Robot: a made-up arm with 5 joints.
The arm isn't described. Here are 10 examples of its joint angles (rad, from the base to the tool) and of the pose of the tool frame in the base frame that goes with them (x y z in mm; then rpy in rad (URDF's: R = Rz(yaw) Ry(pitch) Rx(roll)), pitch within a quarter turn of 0, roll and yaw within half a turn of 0).
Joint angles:
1: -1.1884 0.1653 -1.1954 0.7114 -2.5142
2: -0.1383 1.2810 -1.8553 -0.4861 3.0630
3: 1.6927 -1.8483 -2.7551 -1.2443 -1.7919
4: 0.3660 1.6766 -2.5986 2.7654 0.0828
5: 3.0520 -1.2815 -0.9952 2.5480 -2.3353
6: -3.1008 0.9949 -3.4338 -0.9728 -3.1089
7: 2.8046 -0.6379 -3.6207 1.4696 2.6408
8: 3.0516 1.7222 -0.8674 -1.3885 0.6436
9: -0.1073 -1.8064 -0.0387 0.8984 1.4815
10: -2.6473 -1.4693 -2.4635 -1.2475 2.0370
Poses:
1: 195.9 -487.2 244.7 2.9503 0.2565 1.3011
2: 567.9 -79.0 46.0 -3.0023 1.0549 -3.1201
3: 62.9 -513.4 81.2 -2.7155 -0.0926 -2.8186
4: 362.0 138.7 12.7 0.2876 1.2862 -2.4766
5: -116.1 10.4 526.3 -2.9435 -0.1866 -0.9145
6: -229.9 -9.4 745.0 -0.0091 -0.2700 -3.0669
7: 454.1 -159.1 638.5 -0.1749 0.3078 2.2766
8: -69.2 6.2 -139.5 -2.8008 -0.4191 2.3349
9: 281.3 -30.3 442.6 -2.1968 -0.0724 -1.6258
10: 477.7 257.4 396.3 2.0856 -0.4128 1.8419
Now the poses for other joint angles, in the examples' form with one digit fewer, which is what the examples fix.
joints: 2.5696 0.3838 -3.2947 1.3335 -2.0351
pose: -170 109 873 1.563 0.464 -2.146
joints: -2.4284 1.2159 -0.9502 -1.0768 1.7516
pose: -219 -190 -87 -2.339 0.131 2.159
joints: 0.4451 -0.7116 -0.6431 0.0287 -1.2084
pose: 365 174 478 1.832 -0.351 1.924
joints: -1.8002 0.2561 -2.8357 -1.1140 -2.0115
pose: -17 -74 826 -0.508 -0.226 -0.611
